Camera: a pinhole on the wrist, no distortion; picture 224 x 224 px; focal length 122.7 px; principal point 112.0 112.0 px. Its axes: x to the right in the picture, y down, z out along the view. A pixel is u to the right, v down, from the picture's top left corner.
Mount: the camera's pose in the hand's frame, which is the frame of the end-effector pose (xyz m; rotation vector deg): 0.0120 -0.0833 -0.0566 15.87 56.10 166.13
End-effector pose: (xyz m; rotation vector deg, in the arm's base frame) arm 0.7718 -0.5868 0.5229 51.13 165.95 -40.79
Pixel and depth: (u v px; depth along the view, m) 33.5 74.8 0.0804
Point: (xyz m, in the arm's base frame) 0.6962 -0.5550 0.5345
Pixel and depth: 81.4 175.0 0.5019
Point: 0.5281 -0.6749 0.0654
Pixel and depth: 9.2 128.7 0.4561
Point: 0.3960 -0.3917 0.1587
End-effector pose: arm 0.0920 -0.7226 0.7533 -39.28 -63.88 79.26
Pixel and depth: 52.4 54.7 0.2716
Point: -0.0576 -0.5272 0.6681
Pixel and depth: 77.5 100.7 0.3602
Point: -0.1656 -0.5721 0.7302
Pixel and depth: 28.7 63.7 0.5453
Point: -0.2976 -0.2520 0.5899
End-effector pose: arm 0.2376 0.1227 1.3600 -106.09 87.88 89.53
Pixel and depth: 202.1 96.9 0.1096
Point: 0.2244 0.1705 1.3868
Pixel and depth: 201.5 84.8 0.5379
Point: -0.2271 0.3741 1.6027
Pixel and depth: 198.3 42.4 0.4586
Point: -0.1953 0.2049 1.6396
